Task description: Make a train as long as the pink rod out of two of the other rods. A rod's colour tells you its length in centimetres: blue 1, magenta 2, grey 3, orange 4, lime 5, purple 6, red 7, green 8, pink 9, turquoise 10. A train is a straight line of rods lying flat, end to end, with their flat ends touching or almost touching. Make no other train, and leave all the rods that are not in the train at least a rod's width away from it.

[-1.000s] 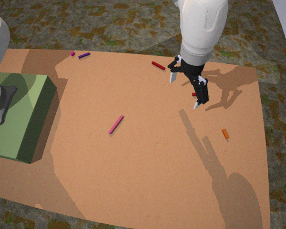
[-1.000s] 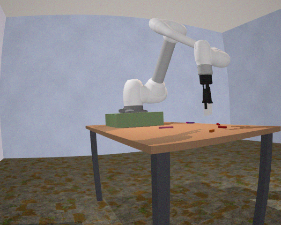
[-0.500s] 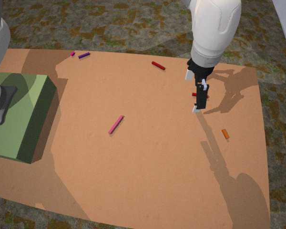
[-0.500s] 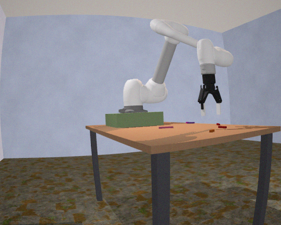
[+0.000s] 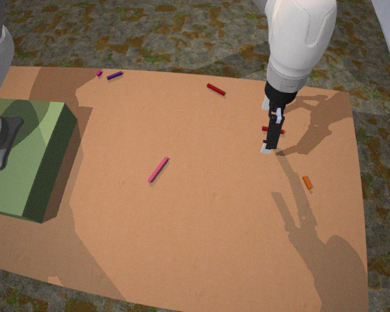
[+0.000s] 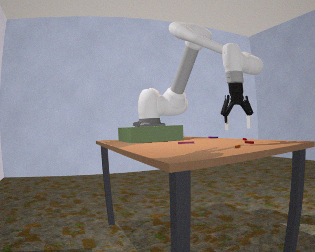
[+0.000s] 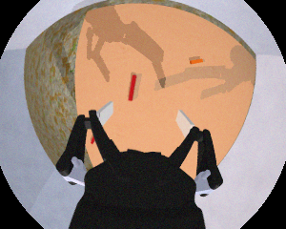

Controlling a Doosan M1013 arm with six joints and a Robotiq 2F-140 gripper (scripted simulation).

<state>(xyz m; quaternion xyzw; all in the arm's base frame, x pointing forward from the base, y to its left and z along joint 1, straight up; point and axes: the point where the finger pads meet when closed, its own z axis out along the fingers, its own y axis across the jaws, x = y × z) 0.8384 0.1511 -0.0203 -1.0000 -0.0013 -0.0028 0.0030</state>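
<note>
The magenta rod is 610 mm behind my hand, 220 mm to the left of it and 80 mm below it. Round my hand: purple rod: 550 mm behind, 210 mm to the left, 80 mm below; then orange rod: 140 mm ahead, 130 mm to the right, 80 mm below; then pink rod: 300 mm behind, 140 mm to the right, 80 mm below.
</note>
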